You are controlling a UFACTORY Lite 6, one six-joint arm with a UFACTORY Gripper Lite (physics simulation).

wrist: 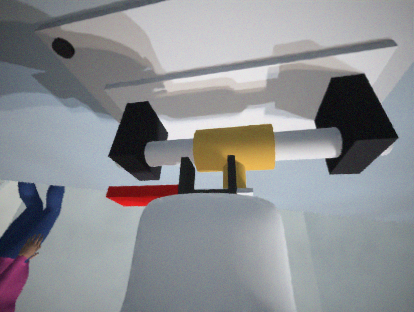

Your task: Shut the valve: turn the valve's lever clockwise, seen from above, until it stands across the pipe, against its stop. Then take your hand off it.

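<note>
The valve's yellow body (234, 147) sits mid-pipe in the wrist view, with a short yellow stem (234, 176) below it in the picture. The lever's red grip (142, 195) points left, roughly along the grey pipe (307, 145). A small light grey piece (246, 191) shows beside the stem. My gripper (209, 161) is open, its two black fingers apart, with nothing seen held between them. The left finger overlaps the grip's right end; the right finger overlaps the stem and the body's lower edge. The lever's part between grip and stem is hidden; contact cannot be told.
Black blocks (136, 137) (352, 117) carry the pipe's ends at left and right. A pale base plate (200, 107) with a grey edge lies behind the pipe. A person (14, 277) in pink and blue shows at the lower left.
</note>
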